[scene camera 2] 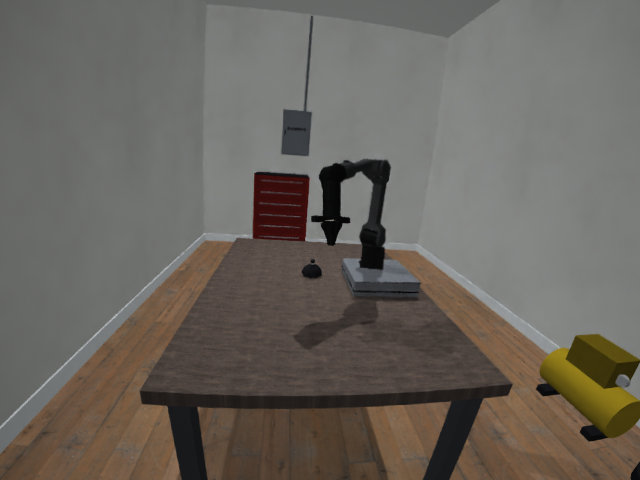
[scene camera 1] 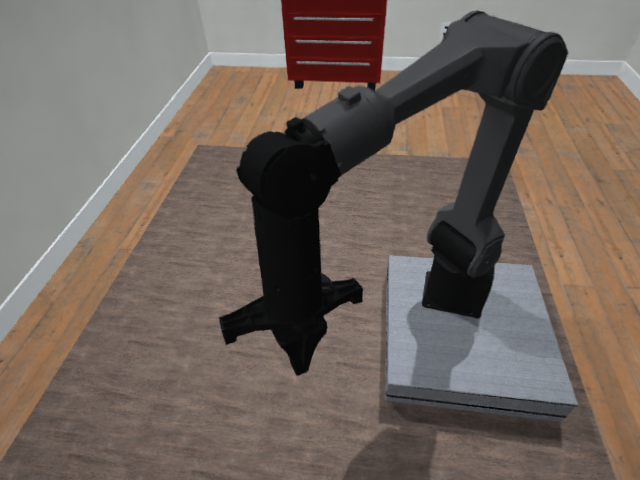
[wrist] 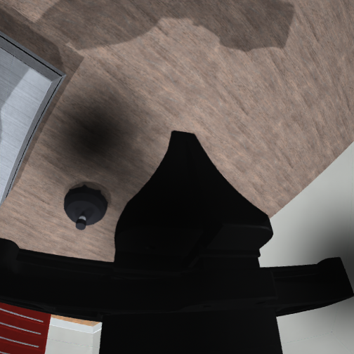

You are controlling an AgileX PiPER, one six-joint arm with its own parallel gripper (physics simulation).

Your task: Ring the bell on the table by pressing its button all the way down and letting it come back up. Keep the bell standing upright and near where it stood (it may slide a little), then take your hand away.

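Note:
The black bell [scene camera 2: 311, 271] [wrist: 86, 205] stands upright on the table, with its small button [scene camera 2: 312, 261] [wrist: 81, 224] up on top. In scene camera 1 the bell is almost wholly hidden behind the gripper; a small dark part shows at the gripper's right side. My gripper [scene camera 1: 300, 369] [scene camera 2: 330, 242] [wrist: 180, 144] points down with its fingers shut together and nothing between them. It hangs well above the table, clear of the bell. In scene camera 2 its tips are higher than the bell and to its right; in the wrist view the bell lies left of the fingers.
The arm's base stands on a grey slab [scene camera 1: 465, 377] [scene camera 2: 385, 285] [wrist: 25, 95], right of the bell in scene camera 2. The brown table [scene camera 1: 170, 361] [scene camera 2: 268, 335] carries the arm's shadow. A red drawer cabinet [scene camera 1: 333, 51] [scene camera 2: 280, 206] stands behind the table, and a yellow machine [scene camera 2: 584, 387] stands on the floor.

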